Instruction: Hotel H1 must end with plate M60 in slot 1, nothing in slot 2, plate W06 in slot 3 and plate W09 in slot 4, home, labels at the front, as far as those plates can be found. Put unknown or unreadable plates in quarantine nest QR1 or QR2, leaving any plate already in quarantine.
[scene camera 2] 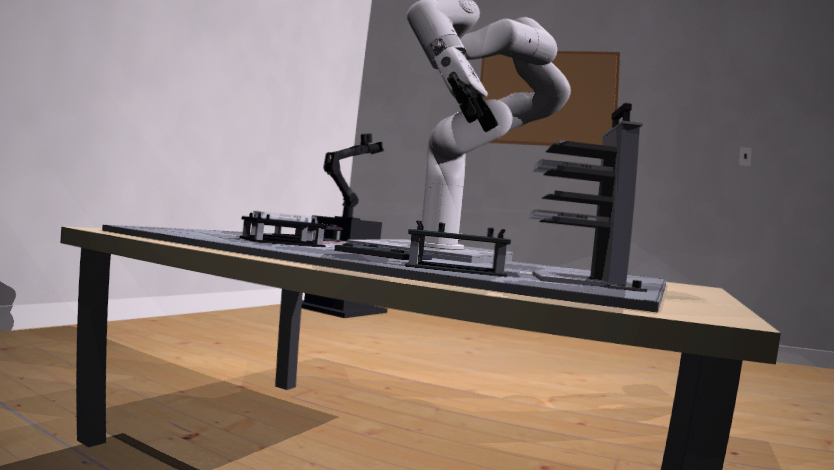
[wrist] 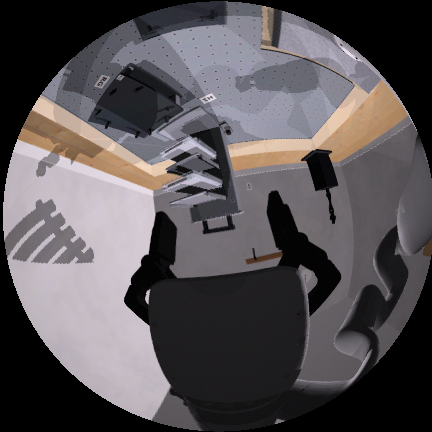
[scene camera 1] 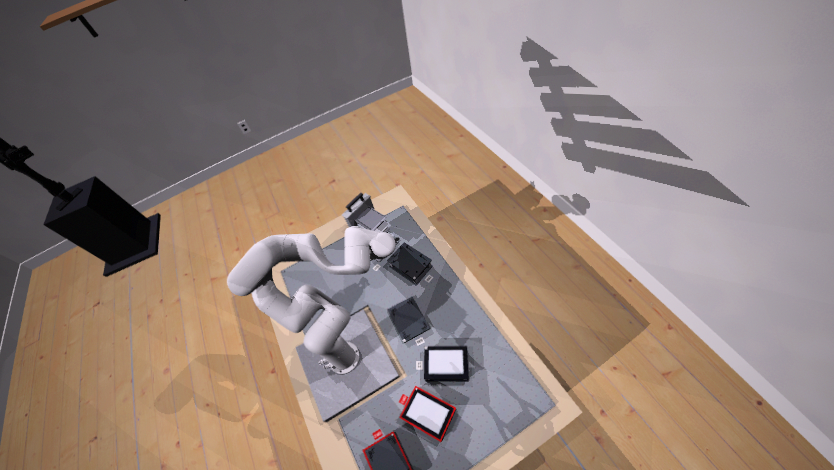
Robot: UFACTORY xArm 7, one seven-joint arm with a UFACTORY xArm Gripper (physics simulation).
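Seen in the pictures: gripper, between the fingertips: [scene camera 2: 484, 124] [wrist: 216, 209]; arm's base, origin of its link: [scene camera 2: 438, 246] [scene camera 1: 344, 357].
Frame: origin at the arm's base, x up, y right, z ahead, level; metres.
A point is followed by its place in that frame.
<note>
Hotel H1 [scene camera 1: 365, 214] {x 0.203, y -0.472, z 0.313 m} [scene camera 2: 627, 204] {x 0.115, y -0.533, z 0.354 m} [wrist: 227, 175] {x 0.150, y -0.458, z 0.245 m} stands at the table's far end. In scene camera 2 a clear plate [scene camera 2: 560, 165] {x 0.167, y -0.424, z 0.385 m} lies on its second shelf from the top and another clear plate [scene camera 2: 551, 214] {x 0.087, y -0.414, z 0.381 m} on its bottom shelf; a thin dark layer shows on the third shelf. Their labels are unreadable. My gripper [scene camera 2: 482, 118] {x 0.252, y -0.235, z 0.291 m} [wrist: 216, 209] {x 0.252, y -0.235, z 0.291 m} is open and empty, tilted high above the table and apart from the hotel. A white-topped plate [scene camera 1: 428, 413] {x 0.035, y 0.327, z 0.221 m} sits in one red quarantine nest. The other red nest [scene camera 1: 386, 454] {x 0.020, y 0.382, z 0.036 m}, partly cut off, shows a dark surface.
The raised black RG nest [scene camera 1: 410, 262] {x 0.040, y -0.252, z 0.409 m} [scene camera 2: 458, 234] {x 0.039, y -0.291, z 0.463 m} [wrist: 135, 102] {x 0.040, y -0.248, z 0.394 m} stands beside the hotel. A flat dark nest [scene camera 1: 409, 319] {x -0.008, y -0.033, z 0.300 m} lies mid-table. A black nest farther along holds a white-topped plate [scene camera 1: 446, 360] {x 0.044, y 0.195, z 0.359 m}. A black pedestal [scene camera 1: 96, 224] [wrist: 322, 170] with a jointed arm stands off the table.
</note>
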